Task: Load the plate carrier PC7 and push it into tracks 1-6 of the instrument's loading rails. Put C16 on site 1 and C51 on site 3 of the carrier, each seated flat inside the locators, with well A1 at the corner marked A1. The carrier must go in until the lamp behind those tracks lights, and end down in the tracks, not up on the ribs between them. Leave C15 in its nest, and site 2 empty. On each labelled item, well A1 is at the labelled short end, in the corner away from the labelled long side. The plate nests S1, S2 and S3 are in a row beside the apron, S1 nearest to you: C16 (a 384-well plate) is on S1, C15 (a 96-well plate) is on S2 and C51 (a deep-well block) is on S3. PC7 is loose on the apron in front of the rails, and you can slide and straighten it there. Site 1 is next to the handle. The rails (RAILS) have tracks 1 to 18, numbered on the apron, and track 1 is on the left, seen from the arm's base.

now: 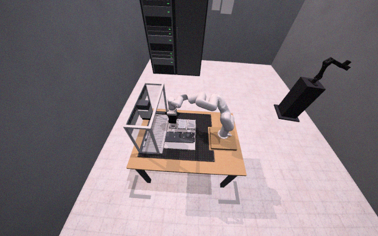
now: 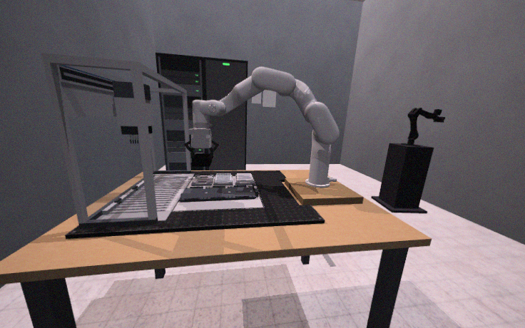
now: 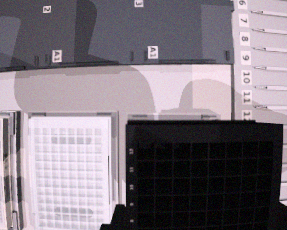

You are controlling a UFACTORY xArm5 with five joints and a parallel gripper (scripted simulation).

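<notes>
My gripper is now 170 mm to the right of the grey plate carrier PC7, 120 mm past it and 120 mm above it. Also, from my hand: post: 410 mm to the left, 120 mm above, 50 mm ahead; 96-well plate C15: 110 mm below, 110 mm behind, 10 mm to the right.
</notes>
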